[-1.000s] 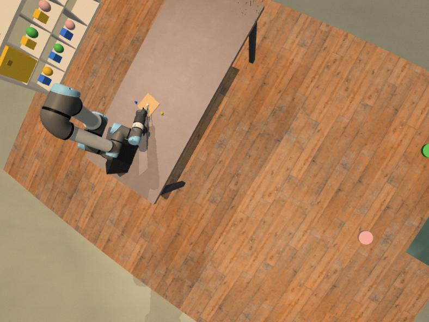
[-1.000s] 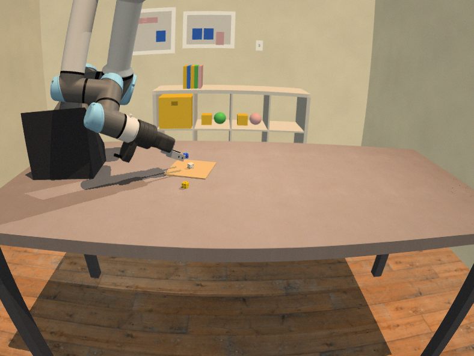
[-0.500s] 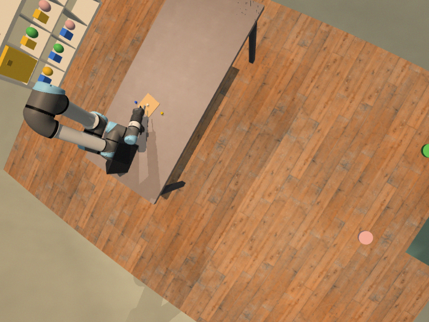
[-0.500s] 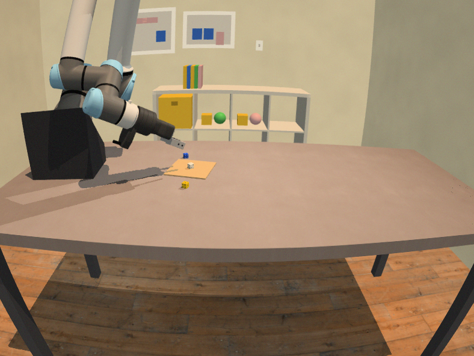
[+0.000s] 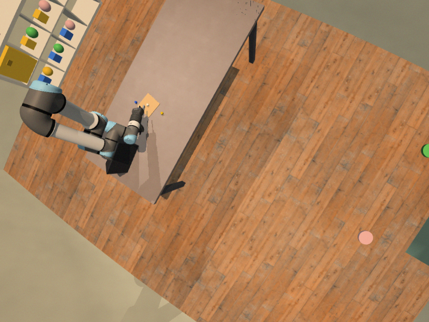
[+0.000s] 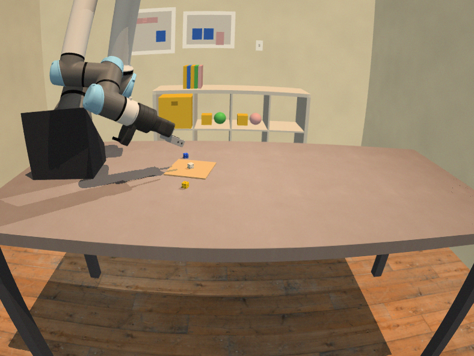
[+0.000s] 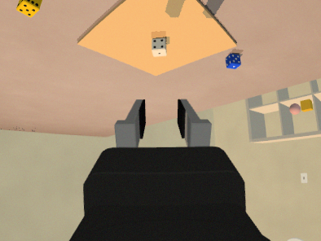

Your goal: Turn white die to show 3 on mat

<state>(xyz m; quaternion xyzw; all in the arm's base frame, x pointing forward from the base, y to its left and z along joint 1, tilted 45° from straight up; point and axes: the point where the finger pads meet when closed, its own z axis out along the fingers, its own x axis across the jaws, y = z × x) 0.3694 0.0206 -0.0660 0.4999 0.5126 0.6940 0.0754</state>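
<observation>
My hand is 40 mm short of the white die, 20 mm to the right of it and 90 mm above it. The rest, counted from my hand: yellow die 30 mm ahead, 120 mm to the right, 100 mm below; then mat 40 mm ahead, 20 mm to the left, 100 mm below; then blue die 30 mm ahead, 130 mm to the left, 100 mm below.
</observation>
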